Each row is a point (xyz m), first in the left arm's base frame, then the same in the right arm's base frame.
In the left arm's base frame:
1: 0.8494 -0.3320 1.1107
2: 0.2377 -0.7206 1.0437
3: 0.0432 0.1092 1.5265
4: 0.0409 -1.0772 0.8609
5: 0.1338 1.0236 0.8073
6: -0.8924 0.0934 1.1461
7: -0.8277 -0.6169 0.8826
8: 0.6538 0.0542 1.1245
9: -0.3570 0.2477 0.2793
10: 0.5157 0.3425 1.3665
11: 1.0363 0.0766 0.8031
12: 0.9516 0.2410 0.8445
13: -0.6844 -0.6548 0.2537
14: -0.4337 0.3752 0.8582
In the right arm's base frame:
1: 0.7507 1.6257 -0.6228
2: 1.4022 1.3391 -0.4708
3: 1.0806 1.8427 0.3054
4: 1.7291 1.0655 -0.6035
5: 0.1706 1.2965 0.7903
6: 1.5891 1.2104 0.9071
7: 1.9731 0.8924 0.3331
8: 0.6088 1.6295 -0.2136
9: 0.8852 0.5595 0.5295
10: 0.5640 1.8548 0.1150
11: 0.2532 1.4368 -0.5077
12: 0.2038 1.4718 -0.3281
13: 1.7270 0.3315 0.1275
14: 1.0106 1.1030 0.7444

